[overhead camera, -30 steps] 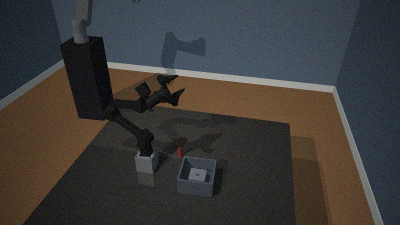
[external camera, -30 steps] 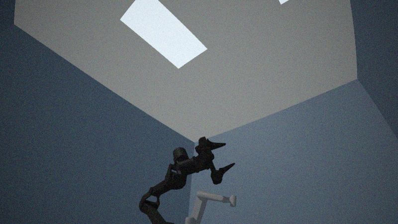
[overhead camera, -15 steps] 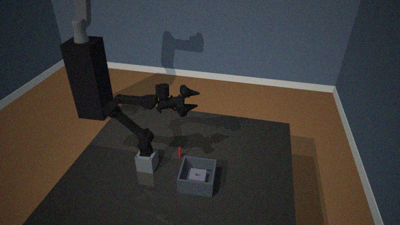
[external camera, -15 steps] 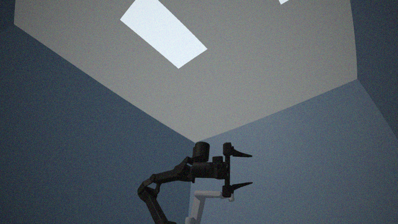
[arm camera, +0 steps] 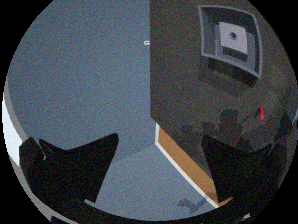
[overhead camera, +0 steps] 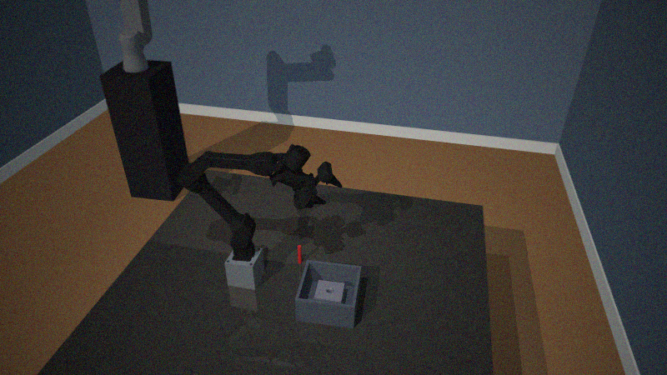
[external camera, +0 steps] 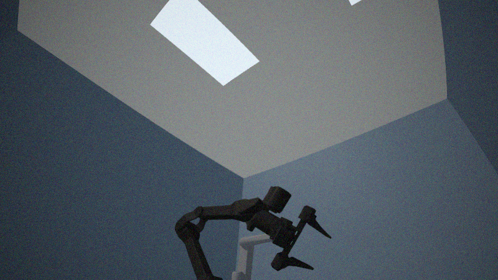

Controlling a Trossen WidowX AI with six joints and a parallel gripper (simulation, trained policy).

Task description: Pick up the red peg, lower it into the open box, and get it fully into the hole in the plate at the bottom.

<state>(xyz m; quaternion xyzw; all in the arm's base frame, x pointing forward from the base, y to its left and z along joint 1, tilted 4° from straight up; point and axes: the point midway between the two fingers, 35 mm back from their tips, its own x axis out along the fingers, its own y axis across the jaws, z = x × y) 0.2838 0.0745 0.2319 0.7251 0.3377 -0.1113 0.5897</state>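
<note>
The red peg lies 13 cm behind my gripper tip, 1 cm to the left of it and 29 cm below it. Also, from my gripper tip: grey box (2 cm ahead, 17 cm to the right, 30 cm below); then light plate (2 cm ahead, 17 cm to the right, 28 cm below).
</note>
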